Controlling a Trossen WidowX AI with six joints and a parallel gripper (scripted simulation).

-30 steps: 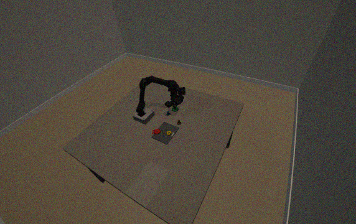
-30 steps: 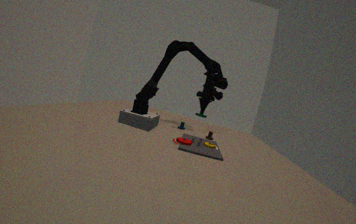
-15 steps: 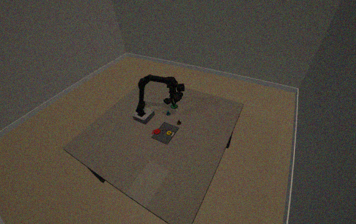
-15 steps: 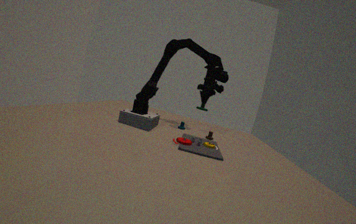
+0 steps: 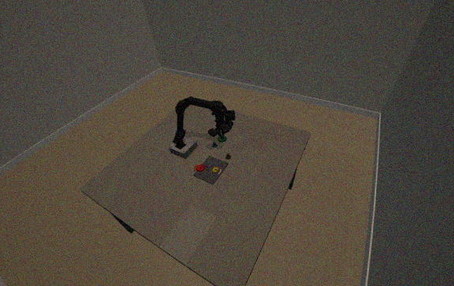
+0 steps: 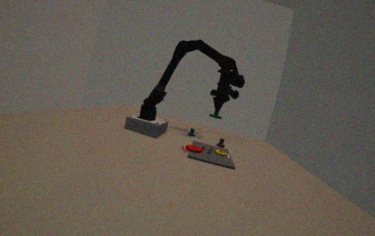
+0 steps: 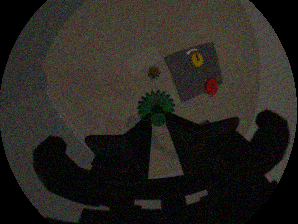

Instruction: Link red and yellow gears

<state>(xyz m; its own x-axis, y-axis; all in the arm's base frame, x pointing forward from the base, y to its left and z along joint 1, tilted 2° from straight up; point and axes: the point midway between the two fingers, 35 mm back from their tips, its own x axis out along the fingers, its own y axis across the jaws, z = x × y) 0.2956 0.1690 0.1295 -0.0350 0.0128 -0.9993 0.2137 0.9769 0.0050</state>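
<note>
Right now the yellow gear is 18 cm to the right of my gripper tip, 15 cm below it and 7 cm ahead of it. The rest, counted from my gripper tip: brown gear (15 cm below, 6 cm ahead, 3 cm to the right); then green gear (1 cm below); then teal gear (15 cm below, 10 cm behind, 2 cm to the left).
</note>
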